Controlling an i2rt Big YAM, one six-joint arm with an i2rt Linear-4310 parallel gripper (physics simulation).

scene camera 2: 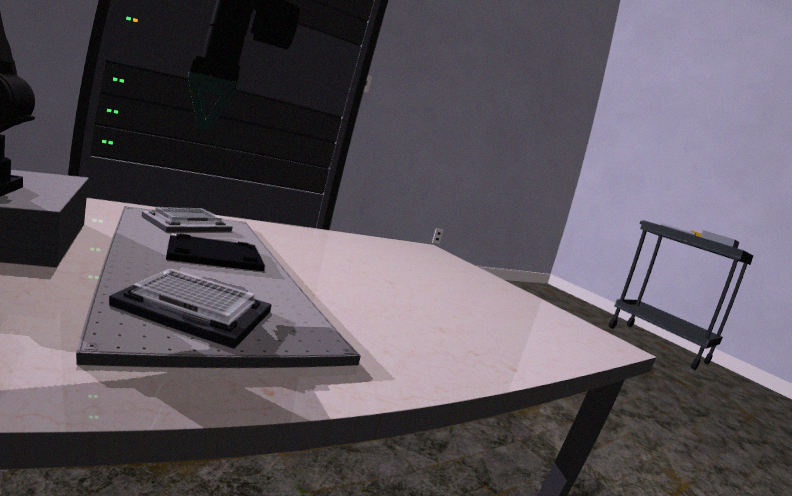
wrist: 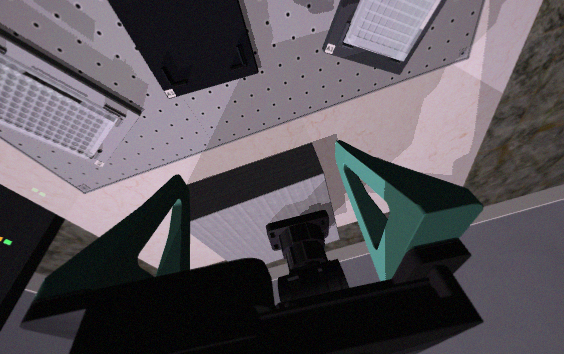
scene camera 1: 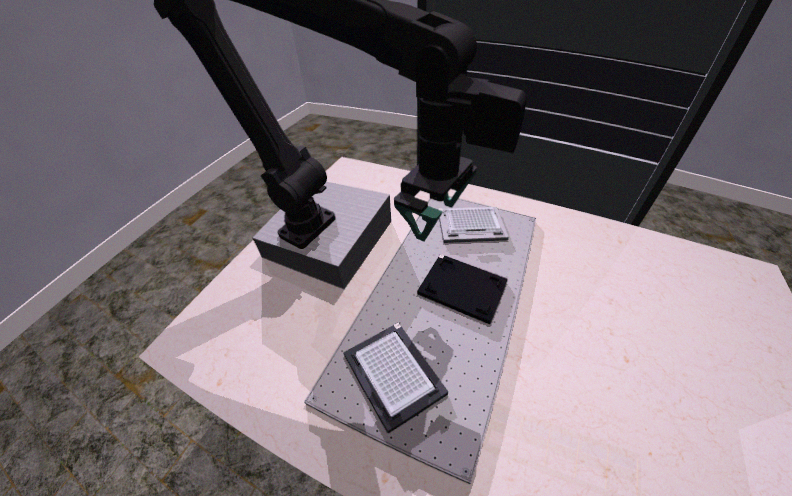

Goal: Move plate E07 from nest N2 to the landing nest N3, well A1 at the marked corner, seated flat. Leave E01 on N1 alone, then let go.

Labels:
same spot on grey perforated baseplate: (wrist: 296, 77) = (scene camera 1: 396, 306)
same spot on black nest: (wrist: 186, 53) = (scene camera 1: 449, 274)

